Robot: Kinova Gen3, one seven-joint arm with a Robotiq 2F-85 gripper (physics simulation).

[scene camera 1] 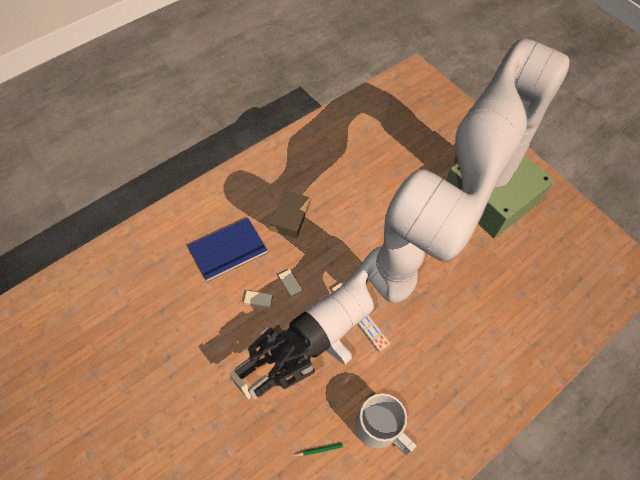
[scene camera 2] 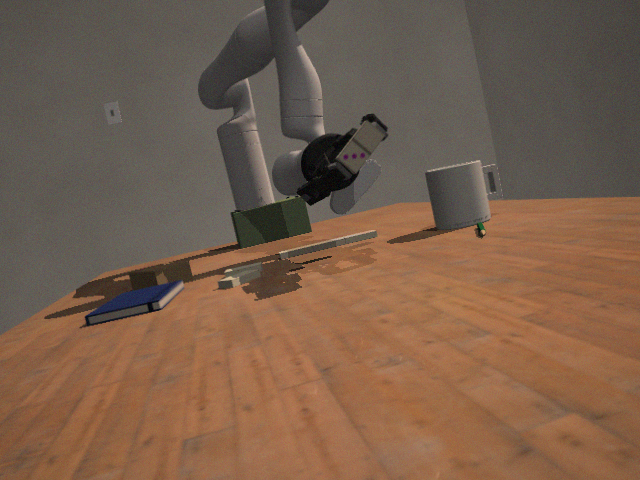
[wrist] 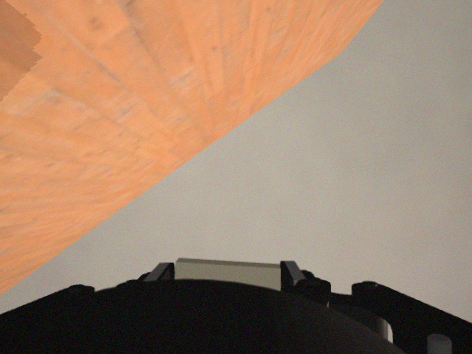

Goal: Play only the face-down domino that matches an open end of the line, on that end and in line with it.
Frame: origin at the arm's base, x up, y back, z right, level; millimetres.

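Seen in the pictures: gripper, fingertip midpoint: (scene camera 1: 242, 385) (scene camera 2: 362, 149); arm's base, link origin: (scene camera 2: 256, 206).
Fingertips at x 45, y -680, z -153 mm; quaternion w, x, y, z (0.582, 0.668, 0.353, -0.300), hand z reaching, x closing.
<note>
Pixels of each thing's top centre, then the offset from my fingertips to it.
- domino, top centre: (wrist: 258, 331) (scene camera 2: 355, 122) (scene camera 1: 239, 380) dx +30, dy -2, dz +2 mm
- blue book, top centre: (scene camera 2: 138, 296) (scene camera 1: 227, 247) dx -114, dy +114, dz +302 mm
- brown block, top centre: (scene camera 2: 158, 267) (scene camera 1: 290, 210) dx -96, dy +267, dz +306 mm
- grey mug, top centre: (scene camera 2: 461, 163) (scene camera 1: 390, 423) dx -41, dy +184, dz -172 mm
- green pencil, top centre: (scene camera 2: 481, 226) (scene camera 1: 318, 450) dx -120, dy +67, dz -138 mm
My gripper (scene camera 1: 244, 385) (scene camera 2: 344, 158) (wrist: 227, 281) is shut on a domino (scene camera 1: 239, 383) (scene camera 2: 363, 140) (wrist: 228, 270), gripped by its two ends and held above the table. Its face points outward, toward scene camera 2, with three magenta pips in a row on one half and none visible on the other. The domino line (scene camera 1: 372, 330) (scene camera 2: 330, 245) lies on the table beyond the gripper. Its near-mug end shows red pips, with blue pips beside it; the arm hides its middle in scene camera 1. Two face-down dominoes, one (scene camera 1: 290, 283) nearer the line and another (scene camera 1: 257, 299), lie near the blue book.
A blue book (scene camera 1: 227, 248) (scene camera 2: 135, 301) and a brown block (scene camera 1: 290, 214) lie past the face-down dominoes. A grey mug (scene camera 1: 367, 431) (scene camera 2: 457, 196) and a green pencil (scene camera 1: 320, 450) (scene camera 2: 481, 230) are on the other side. The green robot base (scene camera 1: 522, 193) (scene camera 2: 271, 222) stands at the table's far end.
</note>
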